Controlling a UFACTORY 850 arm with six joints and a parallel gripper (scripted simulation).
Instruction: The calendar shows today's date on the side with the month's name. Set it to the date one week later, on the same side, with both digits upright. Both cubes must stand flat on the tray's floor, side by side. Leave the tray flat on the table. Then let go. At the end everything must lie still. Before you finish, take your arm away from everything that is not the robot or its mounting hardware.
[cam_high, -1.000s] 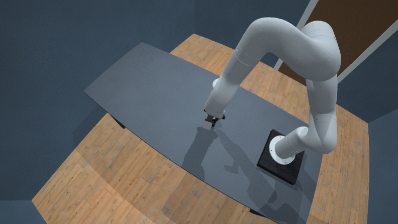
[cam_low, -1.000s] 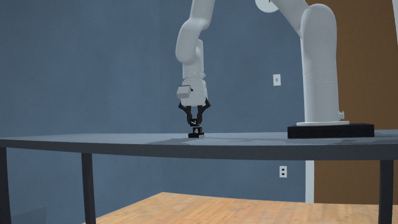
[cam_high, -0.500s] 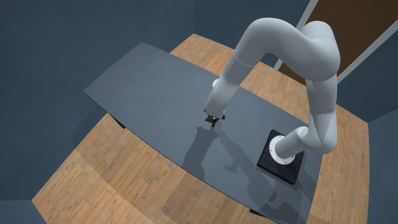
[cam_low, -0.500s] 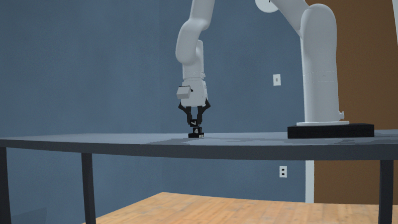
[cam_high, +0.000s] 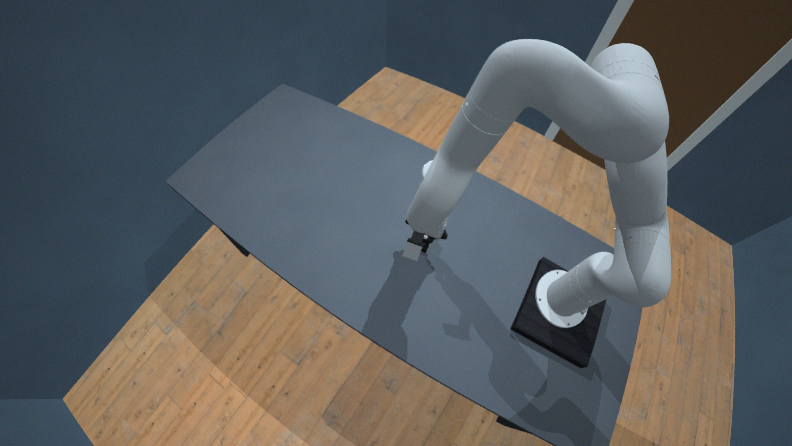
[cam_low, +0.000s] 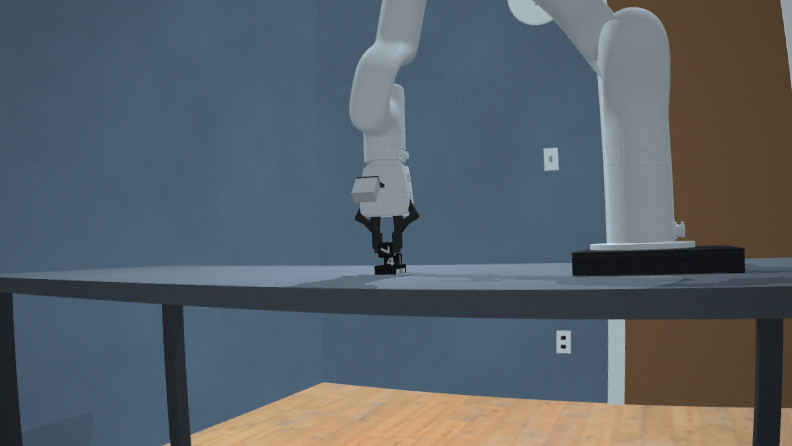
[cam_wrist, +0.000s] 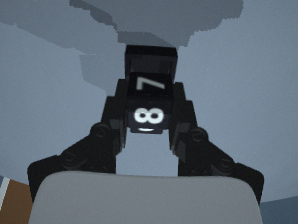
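My gripper is now 50 mm above the black tray and 20 mm to the left of it. Round my hand: calendar cube: 10 mm below.
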